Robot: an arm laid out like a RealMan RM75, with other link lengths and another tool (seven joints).
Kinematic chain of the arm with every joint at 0, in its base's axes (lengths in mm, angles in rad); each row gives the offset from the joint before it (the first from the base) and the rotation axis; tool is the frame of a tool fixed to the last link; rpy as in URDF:
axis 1: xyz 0 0 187.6 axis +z
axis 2: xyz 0 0 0 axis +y
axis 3: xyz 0 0 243.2 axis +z
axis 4: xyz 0 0 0 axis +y
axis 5: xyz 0 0 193.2 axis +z
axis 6: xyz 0 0 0 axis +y
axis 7: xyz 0 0 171.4 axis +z
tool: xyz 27 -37 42 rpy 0 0.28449 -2.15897
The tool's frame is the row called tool.
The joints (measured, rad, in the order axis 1, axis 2, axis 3, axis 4, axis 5, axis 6, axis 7), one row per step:
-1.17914 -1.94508 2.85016 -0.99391 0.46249 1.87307 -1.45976
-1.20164 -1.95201 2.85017 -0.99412 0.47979 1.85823 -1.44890
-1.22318 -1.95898 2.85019 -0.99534 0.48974 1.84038 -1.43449
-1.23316 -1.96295 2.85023 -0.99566 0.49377 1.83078 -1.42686
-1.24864 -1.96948 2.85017 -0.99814 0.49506 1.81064 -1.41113
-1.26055 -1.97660 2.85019 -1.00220 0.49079 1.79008 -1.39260
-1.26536 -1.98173 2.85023 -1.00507 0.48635 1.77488 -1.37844
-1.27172 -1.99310 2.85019 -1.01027 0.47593 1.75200 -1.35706
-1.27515 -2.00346 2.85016 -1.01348 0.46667 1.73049 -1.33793
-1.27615 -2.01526 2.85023 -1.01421 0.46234 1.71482 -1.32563
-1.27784 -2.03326 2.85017 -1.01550 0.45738 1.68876 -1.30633
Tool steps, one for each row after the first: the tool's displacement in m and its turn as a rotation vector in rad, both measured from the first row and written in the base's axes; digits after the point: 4 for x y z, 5 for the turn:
0.0053 0.0042 -0.0020 -0.00756 0.02032 -0.02518
0.0114 0.0096 -0.0035 -0.00916 0.03895 -0.05705
0.0142 0.0121 -0.0044 -0.00979 0.04792 -0.07335
0.0191 0.0175 -0.0052 -0.00406 0.06336 -0.10500
0.0234 0.0228 -0.0058 0.00481 0.07645 -0.13816
0.0253 0.0259 -0.0062 0.01179 0.08546 -0.15970
0.0285 0.0301 -0.0084 0.02170 0.09571 -0.19281
0.0306 0.0334 -0.0106 0.02985 0.10508 -0.22044
0.0313 0.0343 -0.0146 0.02958 0.11091 -0.23699
0.0320 0.0358 -0.0205 0.02978 0.12247 -0.26212

